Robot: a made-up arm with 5 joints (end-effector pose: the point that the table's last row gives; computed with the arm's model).
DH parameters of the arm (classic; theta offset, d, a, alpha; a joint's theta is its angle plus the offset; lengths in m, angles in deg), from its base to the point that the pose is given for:
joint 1: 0 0.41 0 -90
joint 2: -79.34 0 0.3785 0
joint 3: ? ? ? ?
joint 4: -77.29 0 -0.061 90
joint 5: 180 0.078 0 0
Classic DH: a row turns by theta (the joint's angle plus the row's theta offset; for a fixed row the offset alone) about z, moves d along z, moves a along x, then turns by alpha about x.
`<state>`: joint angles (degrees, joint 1 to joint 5).
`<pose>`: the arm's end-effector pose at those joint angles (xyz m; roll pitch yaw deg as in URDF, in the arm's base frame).
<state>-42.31 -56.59 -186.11 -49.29 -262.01</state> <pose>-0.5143 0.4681 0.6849 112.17 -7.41 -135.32</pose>
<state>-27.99 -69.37 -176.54 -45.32 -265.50</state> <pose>-0.6649 0.3534 0.5978 111.28 -4.19 -119.62</pose>
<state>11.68 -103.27 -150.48 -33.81 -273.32</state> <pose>-0.8029 -0.1660 0.3350 107.58 3.17 -77.32</pose>
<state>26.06 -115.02 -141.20 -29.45 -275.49</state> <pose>-0.7292 -0.3566 0.2436 105.73 5.29 -62.45</pose>
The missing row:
joint 3: -23.36 0 -0.3865 0
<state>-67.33 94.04 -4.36 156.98 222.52</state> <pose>0.0143 -0.0342 0.3138 57.46 42.59 -0.69</pose>
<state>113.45 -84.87 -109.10 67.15 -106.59</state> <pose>0.2037 -0.4695 0.9539 52.01 13.21 -166.67</pose>
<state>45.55 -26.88 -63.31 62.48 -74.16</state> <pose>0.2530 0.2579 0.8189 153.20 -7.29 121.45</pose>
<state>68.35 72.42 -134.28 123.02 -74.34</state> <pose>0.2617 0.6593 0.2617 -119.75 13.68 150.65</pose>
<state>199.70 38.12 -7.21 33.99 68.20</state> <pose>-0.1122 -0.0402 0.2040 116.76 19.65 119.33</pose>
